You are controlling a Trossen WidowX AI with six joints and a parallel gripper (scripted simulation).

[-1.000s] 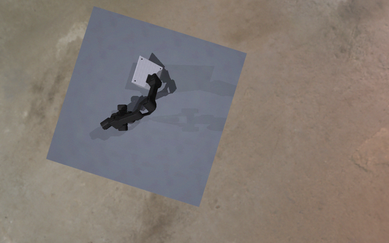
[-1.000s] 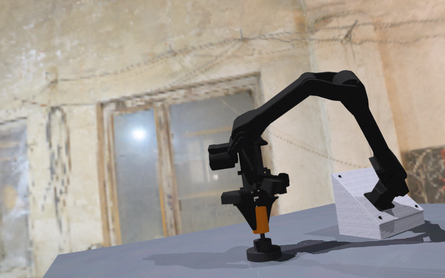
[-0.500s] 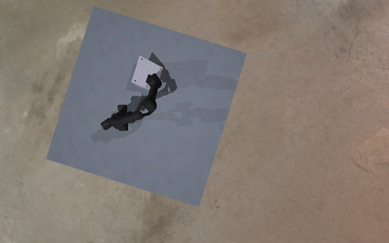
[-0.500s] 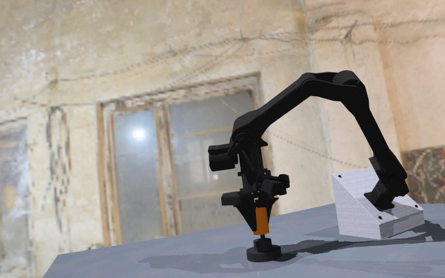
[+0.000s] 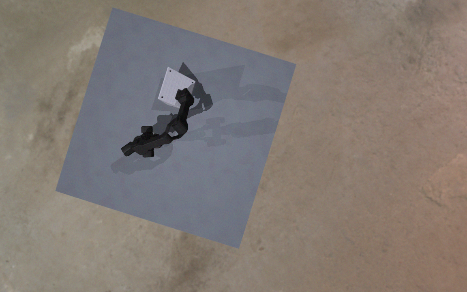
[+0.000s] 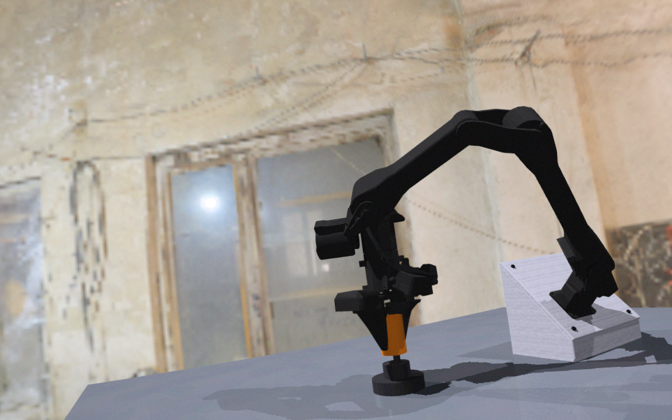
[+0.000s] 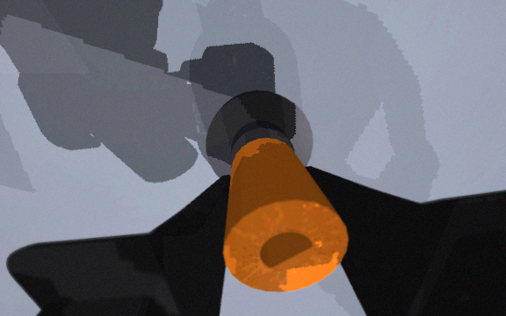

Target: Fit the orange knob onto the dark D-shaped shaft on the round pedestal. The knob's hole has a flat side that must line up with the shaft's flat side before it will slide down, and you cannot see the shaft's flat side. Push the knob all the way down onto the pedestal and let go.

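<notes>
The dark pedestal lies 4 cm below my gripper tip. Round my gripper tip: orange knob: 2 cm above.
</notes>
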